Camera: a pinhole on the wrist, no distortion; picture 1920 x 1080 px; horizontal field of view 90.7 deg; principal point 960.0 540.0 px. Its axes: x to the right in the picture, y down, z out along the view. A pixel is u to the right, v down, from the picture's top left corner.
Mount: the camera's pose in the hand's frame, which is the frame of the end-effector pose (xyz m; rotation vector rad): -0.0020 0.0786 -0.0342 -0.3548 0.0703 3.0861
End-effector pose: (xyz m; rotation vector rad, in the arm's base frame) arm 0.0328 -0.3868 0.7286 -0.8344 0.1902 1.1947
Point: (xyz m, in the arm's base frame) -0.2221 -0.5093 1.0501
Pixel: 1826.7 673.1
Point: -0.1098 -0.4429 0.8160
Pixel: 1821.7 622.2
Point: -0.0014 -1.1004 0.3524
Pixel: behind the camera
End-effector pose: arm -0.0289 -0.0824 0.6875 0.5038 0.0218 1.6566
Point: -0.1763 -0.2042 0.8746
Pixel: outside the picture
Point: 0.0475 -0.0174 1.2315
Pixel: 263.5 560.1
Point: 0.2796 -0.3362 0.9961
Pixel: 1037.3 1037.7
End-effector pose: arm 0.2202 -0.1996 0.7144 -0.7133 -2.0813 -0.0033
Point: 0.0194 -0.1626 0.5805
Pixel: 714.1 980.7
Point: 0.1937 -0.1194 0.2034
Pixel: 1483.7 372.6
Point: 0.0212 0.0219 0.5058
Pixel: 651.7 408.2
